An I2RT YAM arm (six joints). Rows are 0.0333 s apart.
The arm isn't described. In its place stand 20 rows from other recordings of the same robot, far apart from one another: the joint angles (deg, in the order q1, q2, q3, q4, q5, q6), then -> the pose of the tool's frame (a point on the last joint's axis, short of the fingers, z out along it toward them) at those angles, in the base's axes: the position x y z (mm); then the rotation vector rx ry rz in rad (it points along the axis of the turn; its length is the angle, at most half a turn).
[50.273 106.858 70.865 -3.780 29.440 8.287] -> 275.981 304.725 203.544 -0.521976 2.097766 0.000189
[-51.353 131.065 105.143 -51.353 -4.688 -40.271] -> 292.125 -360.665 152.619 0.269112 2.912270 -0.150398
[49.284 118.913 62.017 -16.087 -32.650 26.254] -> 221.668 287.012 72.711 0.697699 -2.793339 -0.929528
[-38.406 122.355 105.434 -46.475 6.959 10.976] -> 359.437 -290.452 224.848 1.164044 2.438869 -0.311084
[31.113 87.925 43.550 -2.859 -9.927 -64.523] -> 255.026 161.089 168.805 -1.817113 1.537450 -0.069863
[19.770 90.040 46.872 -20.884 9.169 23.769] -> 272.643 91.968 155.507 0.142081 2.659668 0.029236
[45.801 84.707 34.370 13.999 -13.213 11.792] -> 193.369 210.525 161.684 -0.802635 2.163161 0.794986
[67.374 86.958 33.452 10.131 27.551 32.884] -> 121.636 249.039 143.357 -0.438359 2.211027 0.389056
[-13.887 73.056 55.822 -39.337 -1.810 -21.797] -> 248.016 -60.160 259.307 -0.189405 2.562806 -0.197795
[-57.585 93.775 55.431 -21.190 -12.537 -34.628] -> 179.076 -267.599 178.258 0.441510 2.565368 -0.312436
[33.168 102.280 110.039 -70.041 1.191 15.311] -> 303.239 197.309 366.972 -0.409374 2.650030 0.246190
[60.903 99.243 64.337 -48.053 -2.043 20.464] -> 150.172 272.450 174.332 -1.063254 2.877072 0.164485
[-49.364 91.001 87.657 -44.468 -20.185 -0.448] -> 233.892 -253.678 343.481 0.820581 2.191219 -0.002361
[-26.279 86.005 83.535 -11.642 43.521 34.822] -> 299.177 -175.066 401.909 1.322893 1.197899 -0.579351
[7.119 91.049 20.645 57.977 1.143 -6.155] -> 268.554 32.825 143.187 -0.192374 1.777267 -0.005745
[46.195 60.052 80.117 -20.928 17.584 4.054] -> 150.130 140.991 481.040 -0.344331 1.565075 0.440743
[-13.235 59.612 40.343 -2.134 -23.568 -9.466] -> 233.775 -40.359 278.109 -0.207201 1.902845 0.133203
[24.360 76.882 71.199 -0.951 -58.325 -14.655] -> 262.518 152.121 395.348 -1.239628 1.200046 0.975498
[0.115 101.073 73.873 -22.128 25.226 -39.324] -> 385.282 -14.399 233.412 -0.645869 2.414015 -0.834643
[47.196 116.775 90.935 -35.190 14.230 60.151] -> 304.133 315.509 201.481 0.380163 2.598165 0.352173
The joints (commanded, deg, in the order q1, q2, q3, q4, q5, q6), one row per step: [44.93 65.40 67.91 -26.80 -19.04 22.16]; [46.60 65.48 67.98 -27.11 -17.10 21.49]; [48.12 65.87 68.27 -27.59 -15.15 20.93]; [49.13 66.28 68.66 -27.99 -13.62 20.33]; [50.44 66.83 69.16 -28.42 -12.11 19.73]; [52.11 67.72 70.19 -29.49 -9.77 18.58]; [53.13 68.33 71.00 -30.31 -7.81 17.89]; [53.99 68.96 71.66 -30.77 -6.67 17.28]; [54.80 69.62 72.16 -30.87 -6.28 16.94]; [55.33 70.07 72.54 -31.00 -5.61 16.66]
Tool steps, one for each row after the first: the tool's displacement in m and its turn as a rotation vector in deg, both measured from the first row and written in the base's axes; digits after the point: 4 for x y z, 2 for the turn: [-0.0043 0.0044 -0.0006 -1.04 -0.91 0.17]; [-0.0075 0.0091 -0.0014 -2.25 -1.59 0.15]; [-0.0092 0.0125 -0.0015 -3.23 -2.29 0.03]; [-0.0116 0.0172 -0.0017 -4.26 -2.98 0.23]; [-0.0146 0.0233 -0.0012 -6.10 -4.13 0.32]; [-0.0162 0.0269 -0.0004 -7.44 -4.99 -0.09]; [-0.0174 0.0306 0.0000 -8.35 -5.65 0.04]; [-0.0186 0.0349 -0.0001 -8.78 -5.96 0.67]; [-0.0193 0.0376 0.0000 -9.24 -6.33 0.74]
